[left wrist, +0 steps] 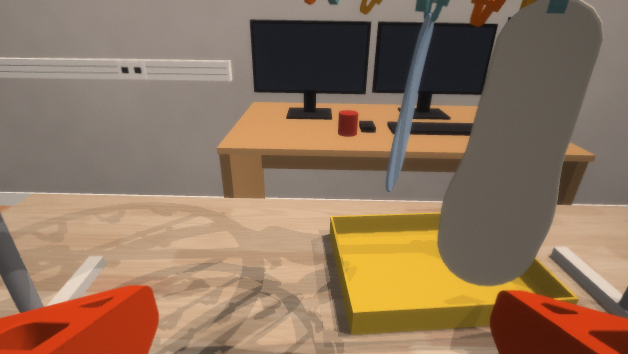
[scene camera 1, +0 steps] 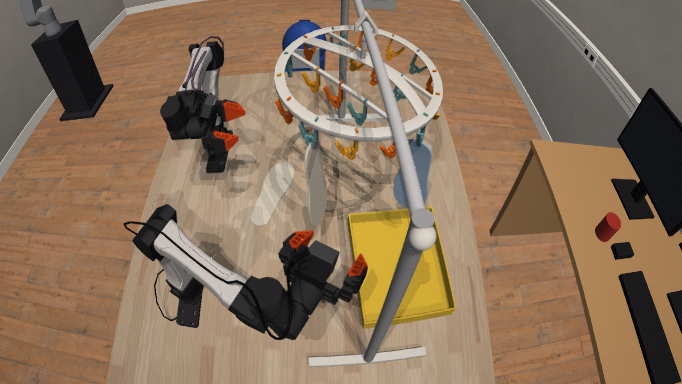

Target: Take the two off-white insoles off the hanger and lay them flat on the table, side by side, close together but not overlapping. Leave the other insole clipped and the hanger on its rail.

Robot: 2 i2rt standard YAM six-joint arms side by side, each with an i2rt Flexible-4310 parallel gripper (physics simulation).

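Observation:
One off-white insole point(scene camera 1: 272, 194) lies flat on the table point(scene camera 1: 225, 200). The other off-white insole point(scene camera 1: 316, 185) point(left wrist: 520, 150) hangs from a teal clip of the round white hanger point(scene camera 1: 281, 95). A blue insole point(scene camera 1: 414, 172) point(left wrist: 410, 105) hangs from another teal clip at the hanger's right side. The hanger hangs on the grey rail point(scene camera 1: 390, 95). My left gripper point(scene camera 1: 235, 126) point(left wrist: 323, 303) is open and empty, left of the hanger and the hanging off-white insole. My right gripper point(scene camera 1: 331, 254) is open and empty, beside the tray, below the hanging off-white insole in the scene view.
A yellow tray point(scene camera 1: 445, 270) point(left wrist: 425, 320) stands under the rail's near end. The stand's white foot point(scene camera 1: 325, 361) point(left wrist: 585, 275) is at the table's near part. A desk point(scene camera 1: 555, 175) point(left wrist: 290, 142) with monitors and a red cup point(scene camera 1: 608, 227) point(left wrist: 348, 123) stands apart at the right.

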